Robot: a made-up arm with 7 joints.
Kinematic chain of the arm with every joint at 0, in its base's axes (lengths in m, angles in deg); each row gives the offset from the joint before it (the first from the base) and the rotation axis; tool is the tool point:
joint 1: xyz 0 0.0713 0 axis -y
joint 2: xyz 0 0.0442 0 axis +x
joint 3: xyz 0 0 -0.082 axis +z
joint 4: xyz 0 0 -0.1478 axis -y
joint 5: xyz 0 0 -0.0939 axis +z
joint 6: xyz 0 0 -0.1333 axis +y
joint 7: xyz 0 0 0 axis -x
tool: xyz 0 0 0
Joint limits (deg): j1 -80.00..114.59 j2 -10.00..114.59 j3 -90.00..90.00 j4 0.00..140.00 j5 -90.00..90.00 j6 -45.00..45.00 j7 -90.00..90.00
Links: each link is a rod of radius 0.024 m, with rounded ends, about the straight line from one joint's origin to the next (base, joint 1, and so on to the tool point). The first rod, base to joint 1, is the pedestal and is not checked.
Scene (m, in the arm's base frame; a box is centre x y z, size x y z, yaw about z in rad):
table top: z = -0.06
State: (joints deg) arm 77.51 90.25 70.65 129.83 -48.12 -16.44 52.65
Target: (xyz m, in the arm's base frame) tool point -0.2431 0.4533 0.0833
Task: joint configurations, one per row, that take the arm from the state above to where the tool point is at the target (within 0.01 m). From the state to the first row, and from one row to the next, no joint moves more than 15 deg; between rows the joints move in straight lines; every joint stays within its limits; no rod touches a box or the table.
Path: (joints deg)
1: 78.10 92.88 71.13 115.45 -48.12 -16.44 52.65
2: 78.69 95.51 71.60 101.06 -48.12 -16.44 52.65
3: 79.27 98.14 72.08 86.68 -48.12 -16.44 52.65
4: 79.86 100.77 72.55 72.29 -48.12 -16.44 52.65
5: 80.45 103.40 73.03 57.91 -48.12 -16.44 52.65
6: 81.04 106.03 73.51 43.52 -48.12 -16.44 52.65

